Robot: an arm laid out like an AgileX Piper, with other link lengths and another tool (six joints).
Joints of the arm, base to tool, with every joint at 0 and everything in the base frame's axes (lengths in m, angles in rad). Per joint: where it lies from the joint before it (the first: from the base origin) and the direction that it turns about. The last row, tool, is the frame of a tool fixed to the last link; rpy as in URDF.
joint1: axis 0 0 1 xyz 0 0 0.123
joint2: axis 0 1 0 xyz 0 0 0
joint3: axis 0 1 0 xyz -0.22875 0 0.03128
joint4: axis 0.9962 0 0.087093 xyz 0.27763 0 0.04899
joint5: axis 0 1 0 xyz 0 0 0
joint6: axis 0.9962 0 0.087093 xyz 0.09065 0 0.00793
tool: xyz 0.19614 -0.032 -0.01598 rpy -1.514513 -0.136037 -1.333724
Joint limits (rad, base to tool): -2.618..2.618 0..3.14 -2.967..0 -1.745..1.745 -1.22..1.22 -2.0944..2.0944
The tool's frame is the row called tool.
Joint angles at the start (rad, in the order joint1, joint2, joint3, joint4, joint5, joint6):
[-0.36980 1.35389 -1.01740 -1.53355 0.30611 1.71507]
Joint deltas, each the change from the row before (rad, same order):
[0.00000 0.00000 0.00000 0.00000 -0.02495 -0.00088]
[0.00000 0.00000 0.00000 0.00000 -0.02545 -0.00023]
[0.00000 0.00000 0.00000 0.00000 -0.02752 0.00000]
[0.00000 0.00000 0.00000 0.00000 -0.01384 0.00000]
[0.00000 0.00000 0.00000 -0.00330 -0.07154 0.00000]
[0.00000 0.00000 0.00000 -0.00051 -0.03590 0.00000]
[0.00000 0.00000 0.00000 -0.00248 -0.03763 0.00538]
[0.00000 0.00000 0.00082 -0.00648 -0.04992 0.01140]
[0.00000 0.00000 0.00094 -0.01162 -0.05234 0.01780]
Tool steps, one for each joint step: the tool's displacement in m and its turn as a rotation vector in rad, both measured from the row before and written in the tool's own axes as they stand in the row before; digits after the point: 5 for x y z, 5 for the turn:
[-0.00673 0.00016 0.00229 -0.00082 -0.02494 -0.00070]
[-0.00689 0.00017 0.00234 -0.00066 -0.02544 -0.00007]
[-0.00746 0.00019 0.00253 -0.00065 -0.02751 0.00016]
[-0.00374 0.00010 0.00130 -0.00033 -0.01384 0.00008]
[-0.01941 0.00028 0.00614 -0.00192 -0.07153 -0.00287]
[-0.00973 0.00022 0.00325 -0.00091 -0.03589 -0.00029]
[-0.01032 0.00029 0.00343 -0.00007 -0.03762 0.00302]
[-0.01373 0.00099 0.00444 -0.00105 -0.04985 0.00530]
[-0.01443 0.00143 0.00460 -0.00203 -0.05220 0.00688]

